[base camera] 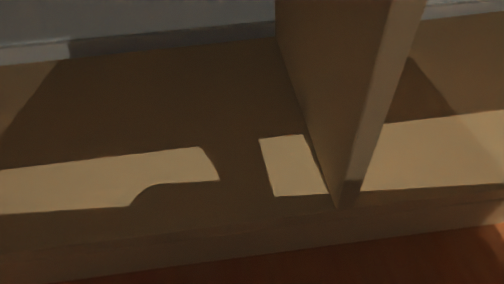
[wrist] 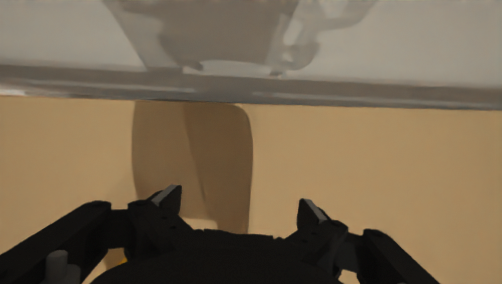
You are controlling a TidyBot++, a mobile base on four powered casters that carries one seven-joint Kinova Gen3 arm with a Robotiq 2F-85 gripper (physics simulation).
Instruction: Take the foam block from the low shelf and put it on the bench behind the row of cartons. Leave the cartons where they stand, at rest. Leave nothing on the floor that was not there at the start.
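Frame: origin at the arm's base, x ahead, y left, z up, level; metres.
Seen in the pictures: gripper, fingertip midpoint: (wrist: 239, 204).
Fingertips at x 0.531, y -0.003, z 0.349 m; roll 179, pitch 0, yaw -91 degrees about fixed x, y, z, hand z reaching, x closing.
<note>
Offsets run from my fingertips to a thing's top centre. "*": to the spot under its first point. Level surfaces: height alone.
My gripper (wrist: 239, 204) is open, with nothing seen between its fingertips, above a tan wooden top @(dz -0.135 m) (wrist: 375, 165) in the wrist view. A small sliver of a yellow thing @(* dx -0.123, dy +0.132, dz -0.102 m) (wrist: 124, 260) shows at the lower left of that view, through a gap beside the left finger's linkage. The gripper body hides the rest of it, so I cannot tell its shape or whether it is the foam block. The cartons and the bench cannot be made out in either view.
In the base view an upright wooden divider @(* dx -0.222, dy -0.058, dz -0.547 m) (base camera: 335, 75) stands on a low wooden board @(dz -0.666 m) (base camera: 165, 105). The reddish floor @(dz -0.745 m) (base camera: 350, 262) lies in front of it. A grey wall (base camera: 150, 15) (wrist: 425, 40) runs behind the furniture. Shadows fall across the wood and the wall.
</note>
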